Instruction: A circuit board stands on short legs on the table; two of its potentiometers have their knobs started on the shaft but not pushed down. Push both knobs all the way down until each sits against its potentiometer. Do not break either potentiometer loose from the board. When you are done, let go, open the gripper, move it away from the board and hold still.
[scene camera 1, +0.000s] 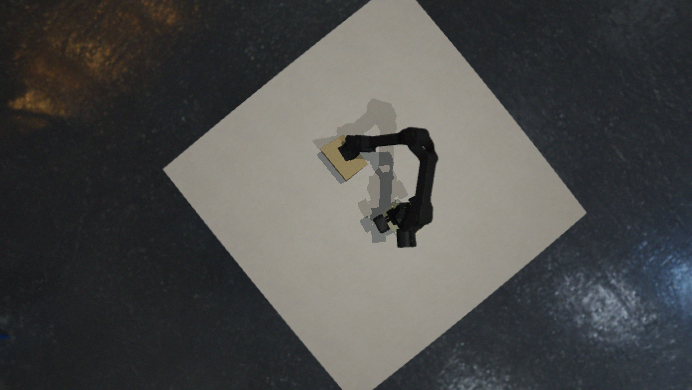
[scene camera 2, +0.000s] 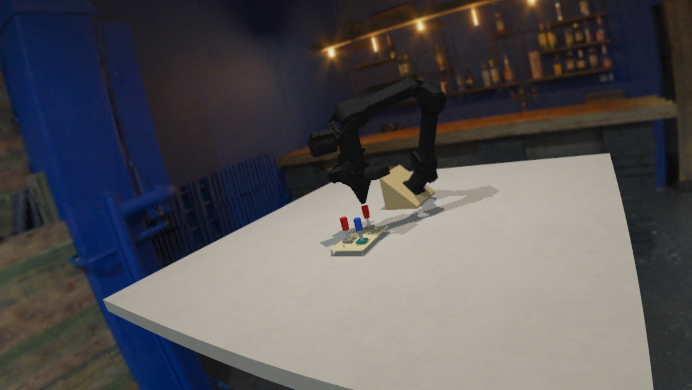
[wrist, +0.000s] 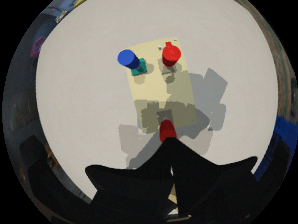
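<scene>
Gripper (scene camera 2: 363, 203) visible also in the wrist view, the gripper (wrist: 170, 141) being shut and holding nothing.
</scene>
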